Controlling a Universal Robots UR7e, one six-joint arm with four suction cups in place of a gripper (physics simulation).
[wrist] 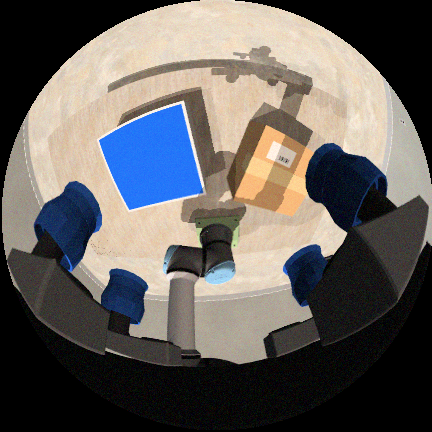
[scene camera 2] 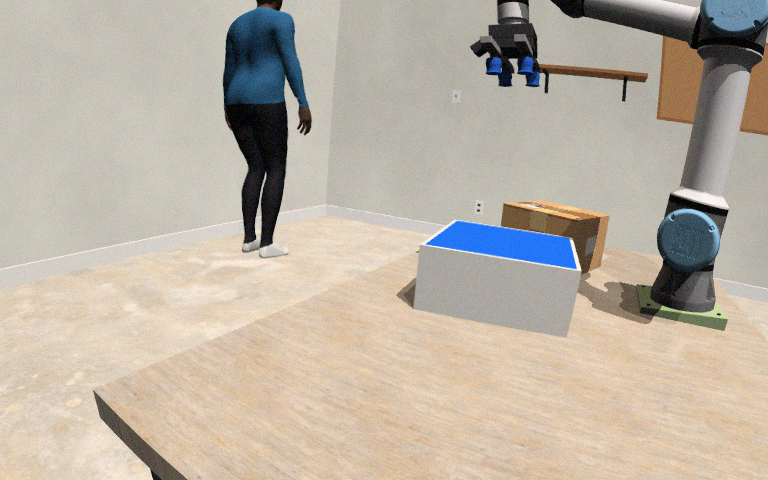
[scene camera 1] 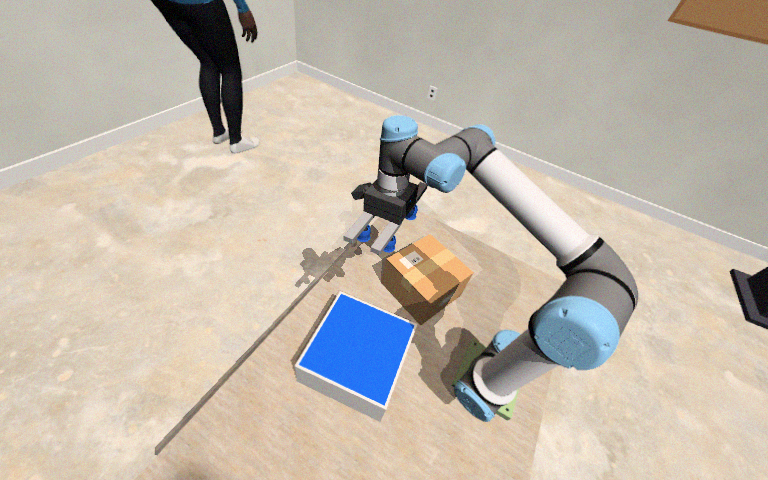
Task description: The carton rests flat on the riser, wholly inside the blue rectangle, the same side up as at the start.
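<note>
The brown carton (scene camera 1: pixel 428 271) (scene camera 2: pixel 566 225) (wrist: pixel 270 172) rests flat on the table beside the riser, with a white label and paler tape on its top. It stands apart from the light grey riser (scene camera 1: pixel 339 391) (scene camera 2: pixel 492 288). In scene camera 2 the riser hides part of it. The blue rectangle (scene camera 1: pixel 356 350) (scene camera 2: pixel 501 243) (wrist: pixel 154 160) covers most of the riser's top and bears nothing. My gripper (scene camera 1: pixel 387 229) (scene camera 2: pixel 513 72) is open and empty, with its blue cups pointing down. It hangs well above the table, higher than the carton and off its far side in scene camera 1.
The arm's base stands on a green plate (scene camera 1: pixel 508 408) (scene camera 2: pixel 685 316) (wrist: pixel 235 237), near the carton and riser. The wooden table (scene camera 1: pixel 254 407) (scene camera 2: pixel 339 384) has a long edge beyond the riser. A person (scene camera 1: pixel 218 67) (scene camera 2: pixel 257 113) stands on the floor past that edge. A wall shelf (scene camera 2: pixel 594 73) is behind.
</note>
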